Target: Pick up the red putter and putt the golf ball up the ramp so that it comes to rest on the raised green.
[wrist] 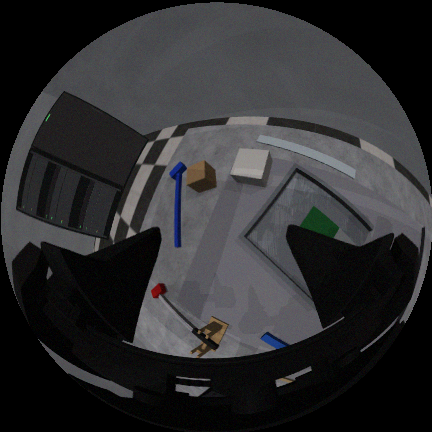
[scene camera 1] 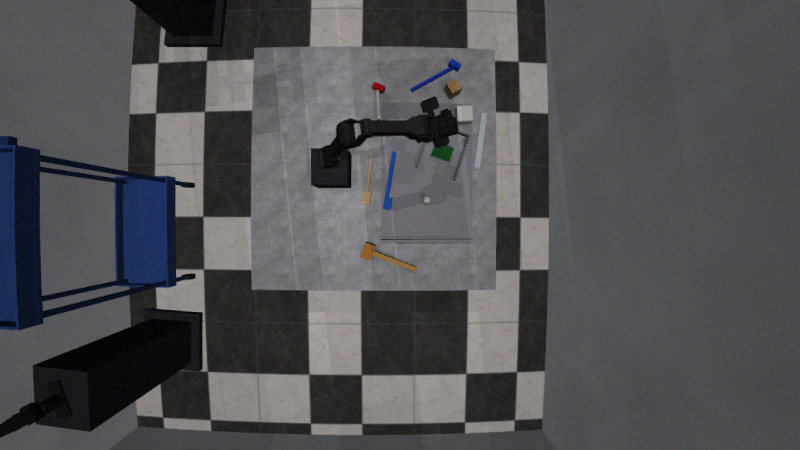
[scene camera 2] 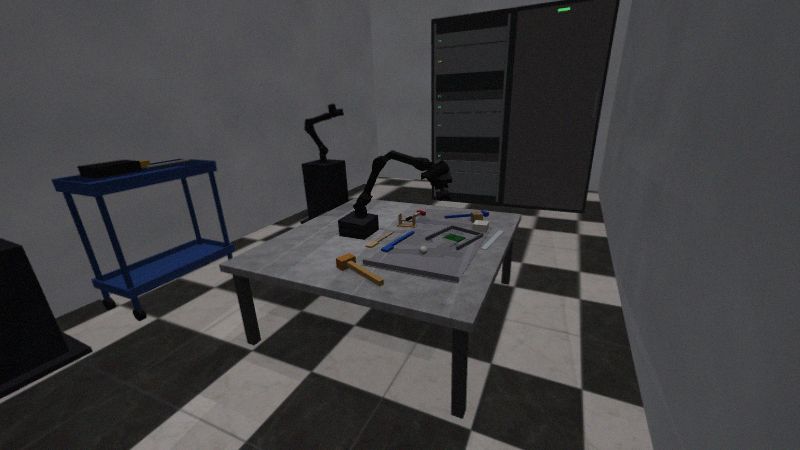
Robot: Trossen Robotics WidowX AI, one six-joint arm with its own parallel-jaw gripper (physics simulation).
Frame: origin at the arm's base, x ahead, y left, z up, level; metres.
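Seen in the pictures: gripper, fingertip midpoint: (wrist: 225, 232) (scene camera 2: 449, 193); arm's base at its link origin: (scene camera 1: 330, 161) (scene camera 2: 360, 216).
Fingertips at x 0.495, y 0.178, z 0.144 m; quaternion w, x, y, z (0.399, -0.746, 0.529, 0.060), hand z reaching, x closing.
Offsets run from my fingertips to a thing's top centre. "pt": to the spot under its first point. Level surfaces: height alone.
The red putter (scene camera 1: 378, 87) (scene camera 2: 421, 212) (wrist: 158, 290) has a red head and a thin grey shaft. In the wrist view its black grip rests on a small wooden stand (scene camera 2: 407, 225) (wrist: 218, 327). The white golf ball {0.015 m back, 0.329 m right, 0.197 m down} (scene camera 1: 426, 199) (scene camera 2: 423, 250) sits on the grey ramp board {0.240 m down} (scene camera 1: 430, 225) (scene camera 2: 413, 266) and does not show in the wrist view. The green patch {pt 0.060 m ahead, 0.082 m right, 0.234 m down} (scene camera 1: 442, 153) (scene camera 2: 454, 237) (wrist: 320, 222) lies inside a dark-railed frame. My gripper (scene camera 1: 441, 124) (scene camera 2: 443, 193) (wrist: 225, 232) is open and empty, high above the board's far part, apart from the putter.
A blue mallet {0.003 m ahead, 0.330 m left, 0.217 m down} (scene camera 1: 433, 78) (scene camera 2: 458, 216) (wrist: 178, 210), a brown block {0.096 m ahead, 0.253 m left, 0.183 m down} (scene camera 1: 453, 88) (wrist: 201, 176) and a white block {0.159 m ahead, 0.120 m left, 0.195 m down} (scene camera 1: 464, 113) (wrist: 251, 166) lie beyond. A blue bar {0.198 m back, 0.239 m right, 0.226 m down} (scene camera 1: 390, 179) (scene camera 2: 398, 241), a wooden spatula {pt 0.324 m back, 0.332 m right, 0.233 m down} (scene camera 1: 366, 197) and an orange mallet {0.187 m back, 0.646 m right, 0.190 m down} (scene camera 1: 391, 259) (scene camera 2: 363, 271) lie nearer the base.
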